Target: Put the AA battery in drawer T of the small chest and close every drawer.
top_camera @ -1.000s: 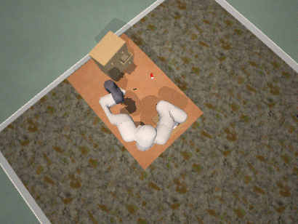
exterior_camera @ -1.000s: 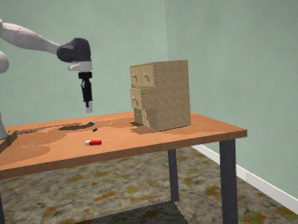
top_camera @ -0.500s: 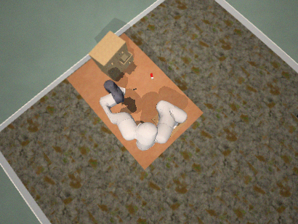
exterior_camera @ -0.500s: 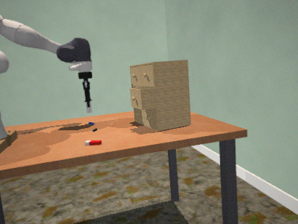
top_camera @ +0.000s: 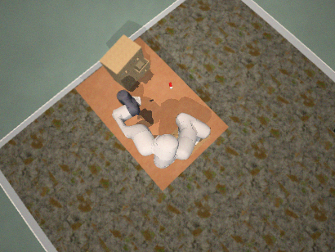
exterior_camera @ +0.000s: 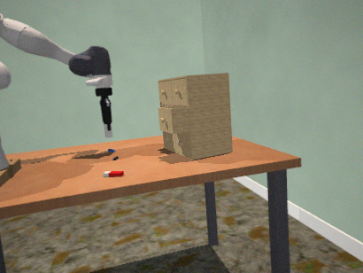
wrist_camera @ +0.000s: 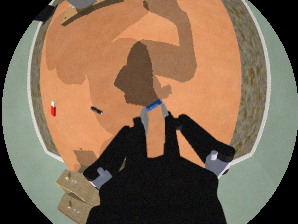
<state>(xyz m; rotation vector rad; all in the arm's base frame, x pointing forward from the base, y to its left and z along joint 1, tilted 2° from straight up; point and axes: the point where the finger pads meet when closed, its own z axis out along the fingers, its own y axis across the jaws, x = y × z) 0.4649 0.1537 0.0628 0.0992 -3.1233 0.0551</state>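
Right now the blue AA battery is 100 mm below my hand. From my hand the other things lie so: white cylinder (420 mm to the right, 100 mm below, 60 mm behind); then small black piece (180 mm to the right, 100 mm below, 10 mm behind); then drawer (330 mm to the right, 260 mm ahead, 30 mm above).
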